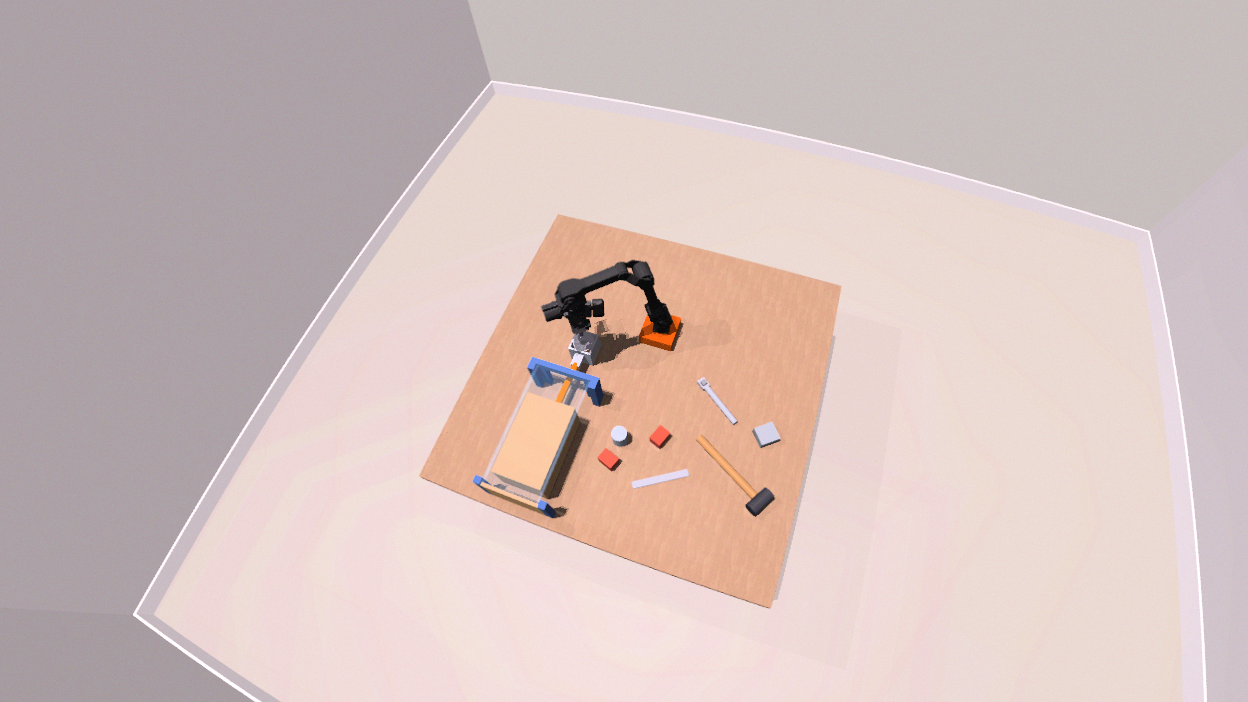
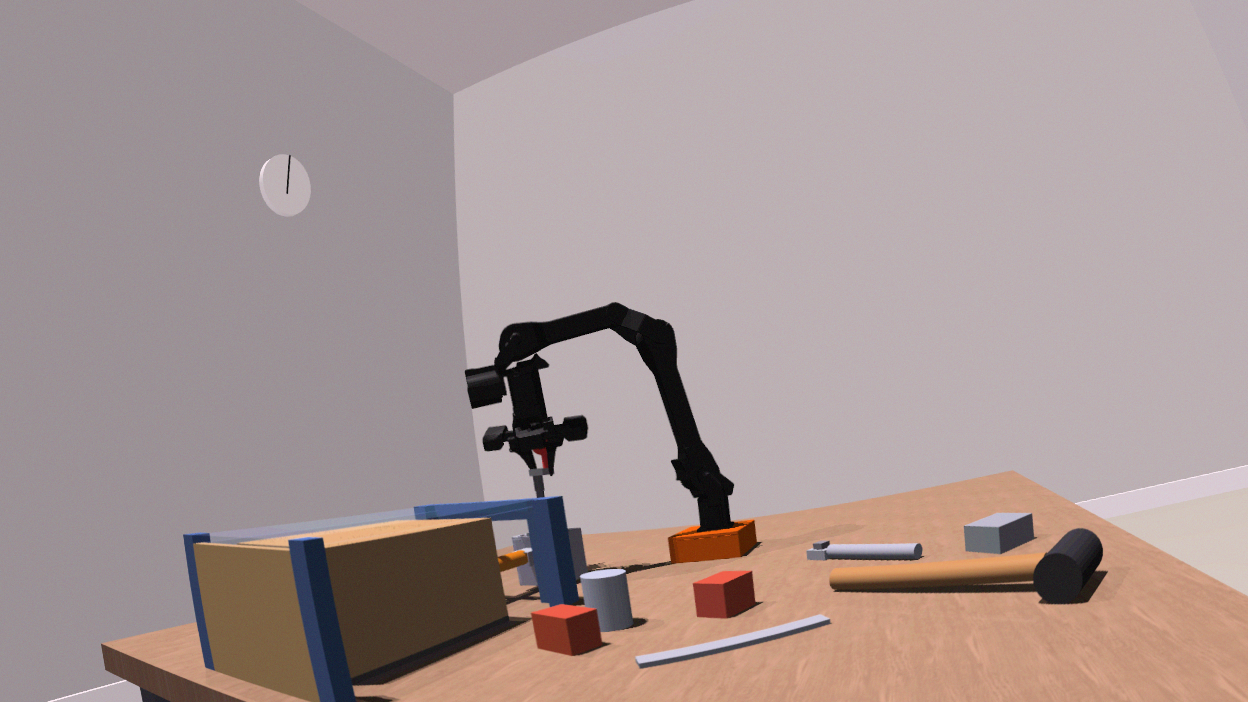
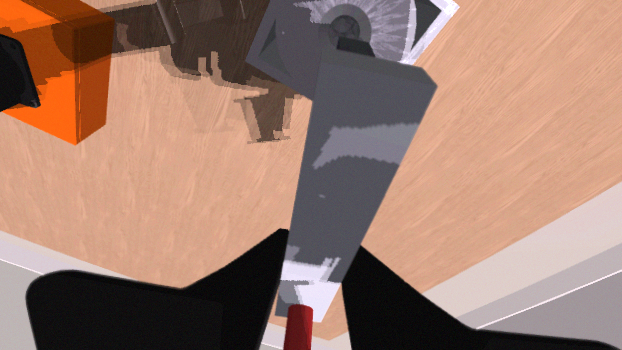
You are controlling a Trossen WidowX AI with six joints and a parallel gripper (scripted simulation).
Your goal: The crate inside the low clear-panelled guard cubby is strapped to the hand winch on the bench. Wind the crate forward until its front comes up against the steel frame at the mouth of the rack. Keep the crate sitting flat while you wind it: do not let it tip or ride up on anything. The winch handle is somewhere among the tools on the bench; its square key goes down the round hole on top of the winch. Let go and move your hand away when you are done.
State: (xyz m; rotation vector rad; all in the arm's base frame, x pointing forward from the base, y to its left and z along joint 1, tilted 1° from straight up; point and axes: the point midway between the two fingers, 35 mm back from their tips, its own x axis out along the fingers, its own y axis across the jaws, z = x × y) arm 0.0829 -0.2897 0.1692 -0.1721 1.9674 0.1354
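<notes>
Now: gripper tip 4 cm past the red knob, 1 cm to the left of it and 5 cm below it. The rest, counted from my gripper tip: grey winch handle (2 cm above); then blue frame bar (22 cm ahead, 2 cm to the right, 8 cm below); then grey winch (5 cm ahead, 1 cm to the left, 16 cm below).
</notes>
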